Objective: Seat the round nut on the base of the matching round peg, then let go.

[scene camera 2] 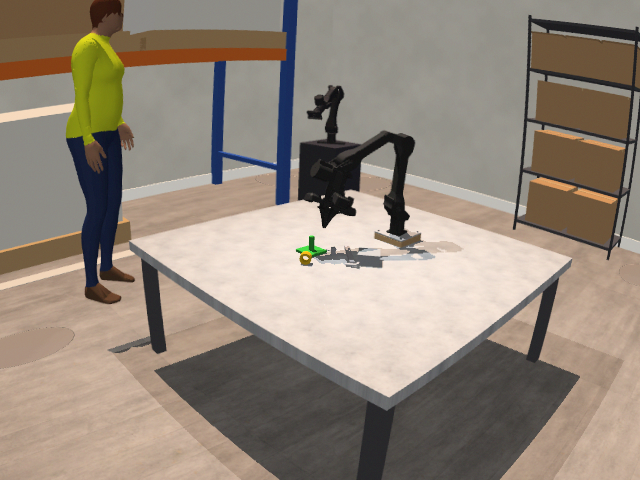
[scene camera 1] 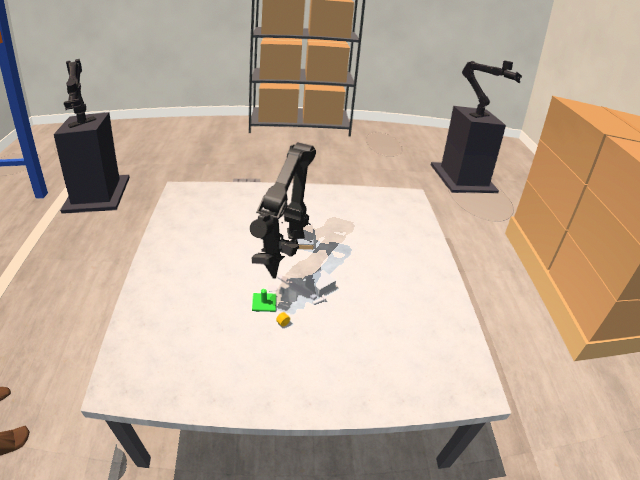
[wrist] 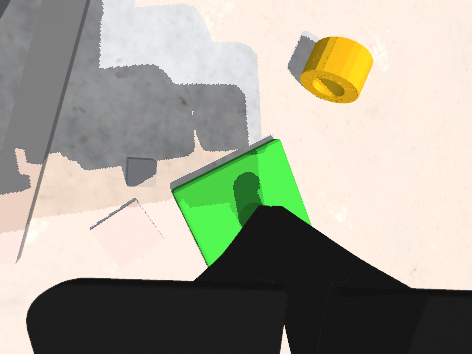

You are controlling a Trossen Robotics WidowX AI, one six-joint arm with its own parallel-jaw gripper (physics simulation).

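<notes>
The yellow round nut (scene camera 1: 284,319) (scene camera 2: 305,258) (wrist: 336,68) lies tipped on its side on the white table (scene camera 1: 366,381) (scene camera 2: 366,333), just beside the green base (scene camera 1: 258,305) (scene camera 2: 318,250) (wrist: 210,218) and apart from it. The green round peg (scene camera 1: 264,294) (scene camera 2: 311,241) stands upright on that base with nothing on it. My gripper (scene camera 1: 273,273) (scene camera 2: 326,223) (wrist: 268,217) is shut and empty. It hangs above the base, and in the wrist view its fingers cover most of the peg.
A small grey block (wrist: 140,170) and a flat pale plate (wrist: 126,242) lie near the base, toward the arm's mount (scene camera 2: 397,237). A shelf rack (scene camera 1: 250,95) with boxes, other arms on pedestals (scene camera 1: 471,148) and a person (scene camera 2: 99,143) stand off the table.
</notes>
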